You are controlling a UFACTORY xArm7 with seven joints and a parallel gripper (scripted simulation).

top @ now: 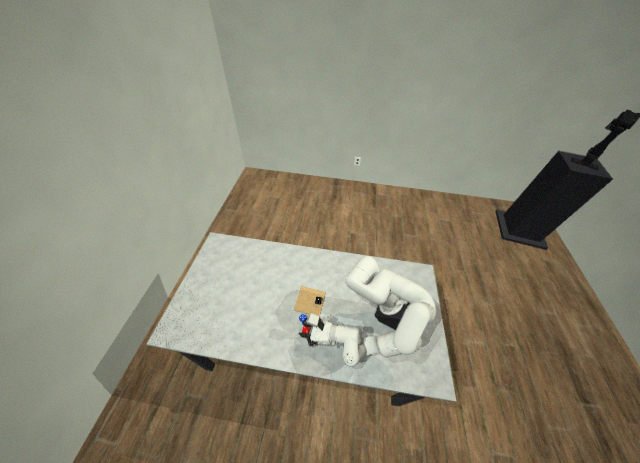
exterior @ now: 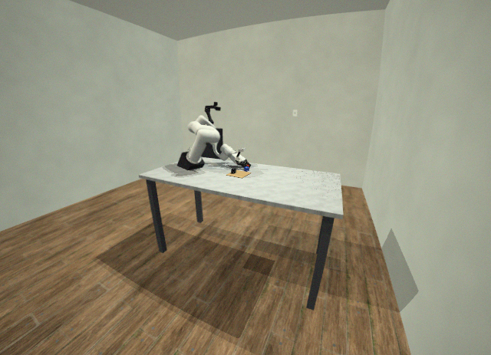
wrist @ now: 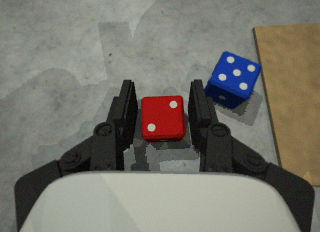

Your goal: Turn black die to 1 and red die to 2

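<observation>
Right now the red die is 1 cm below my hand. Also, from my hand: black die (2 cm behind, 17 cm to the right, 1 cm below); then blue die (3 cm ahead, 5 cm to the right, 1 cm below); then tan mat (3 cm ahead, 16 cm to the right, 2 cm below).
</observation>
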